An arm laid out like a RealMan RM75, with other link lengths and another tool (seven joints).
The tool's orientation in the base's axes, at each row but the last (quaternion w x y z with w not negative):
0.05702 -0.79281 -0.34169 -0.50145
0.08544 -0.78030 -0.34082 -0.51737
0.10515 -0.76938 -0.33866 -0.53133
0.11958 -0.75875 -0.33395 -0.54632
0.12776 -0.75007 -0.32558 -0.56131
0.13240 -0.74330 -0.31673 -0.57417
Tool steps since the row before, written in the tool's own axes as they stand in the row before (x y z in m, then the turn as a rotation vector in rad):
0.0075 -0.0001 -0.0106 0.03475 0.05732 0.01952
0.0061 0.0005 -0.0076 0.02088 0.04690 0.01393
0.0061 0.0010 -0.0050 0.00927 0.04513 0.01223
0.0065 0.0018 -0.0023 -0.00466 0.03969 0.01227
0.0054 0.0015 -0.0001 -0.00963 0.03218 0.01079
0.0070 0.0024 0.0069 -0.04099 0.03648 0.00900
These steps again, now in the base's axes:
-0.0061 -0.0009 0.0114 0.05825 -0.01827 0.03387
-0.0040 -0.0014 0.0088 0.04438 -0.01929 0.02209
-0.0018 -0.0009 0.0077 0.03960 -0.02361 0.01212
0.0006 -0.0002 0.0071 0.03365 -0.02475 -0.00155
0.0017 0.0007 0.0053 0.02700 -0.02162 -0.00695
0.0078 0.0043 0.0049 0.02391 -0.03591 -0.03509

